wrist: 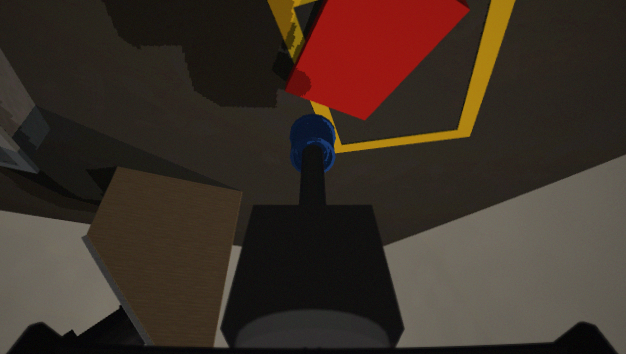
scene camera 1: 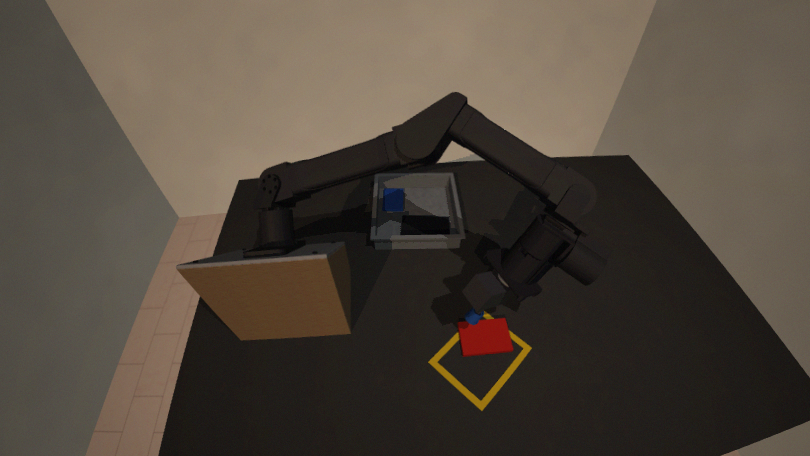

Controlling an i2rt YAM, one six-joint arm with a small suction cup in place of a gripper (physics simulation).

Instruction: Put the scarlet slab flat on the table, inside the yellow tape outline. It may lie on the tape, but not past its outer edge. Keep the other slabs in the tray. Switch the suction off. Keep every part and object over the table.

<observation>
A scarlet slab shows in the wrist view and in scene camera 1. A black slab shows in scene camera 1 [411, 225]; in the wrist view it is out of frame. The same spot on the scarlet slab: [scene camera 1: 491, 336] is [wrist: 377, 42].
</observation>
